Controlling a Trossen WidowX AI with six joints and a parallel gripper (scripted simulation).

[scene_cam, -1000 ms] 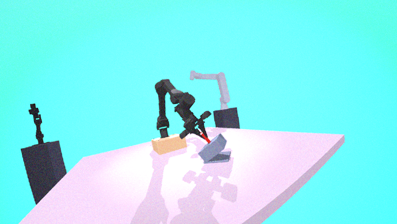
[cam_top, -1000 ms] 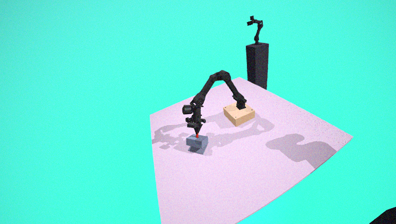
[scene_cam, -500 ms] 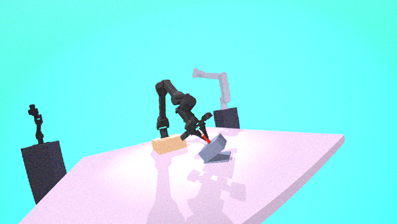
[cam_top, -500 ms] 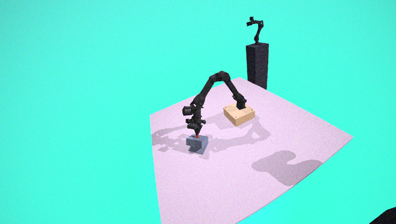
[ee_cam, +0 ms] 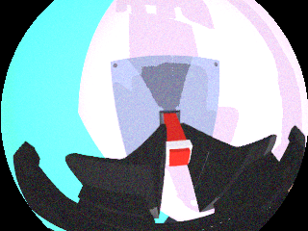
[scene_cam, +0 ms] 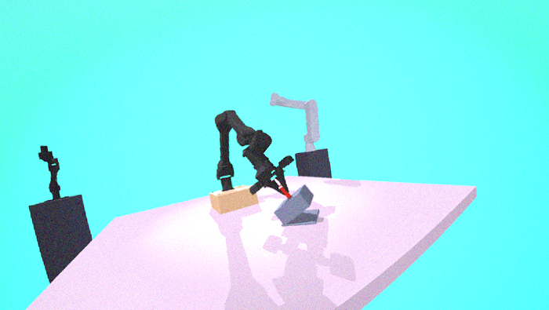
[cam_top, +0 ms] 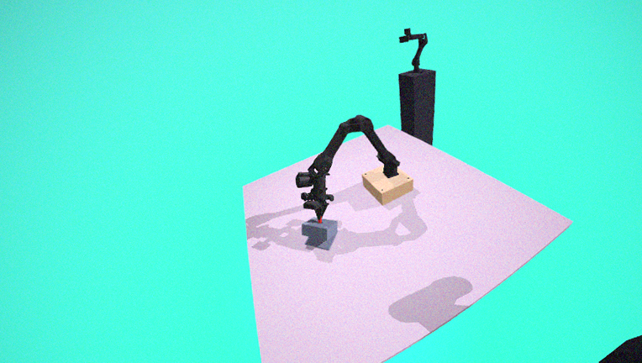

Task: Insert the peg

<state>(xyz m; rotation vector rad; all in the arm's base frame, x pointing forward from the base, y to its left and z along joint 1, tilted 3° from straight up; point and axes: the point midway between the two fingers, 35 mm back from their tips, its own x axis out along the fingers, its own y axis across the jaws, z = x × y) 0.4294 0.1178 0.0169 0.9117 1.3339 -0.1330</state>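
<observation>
Right now my gripper tip is 10 mm past the red peg, 10 mm to the left of it and 10 mm below it. Also, from my gripper tip: sloped panel: 10 mm ahead, 20 mm to the left, 40 mm below.
</observation>
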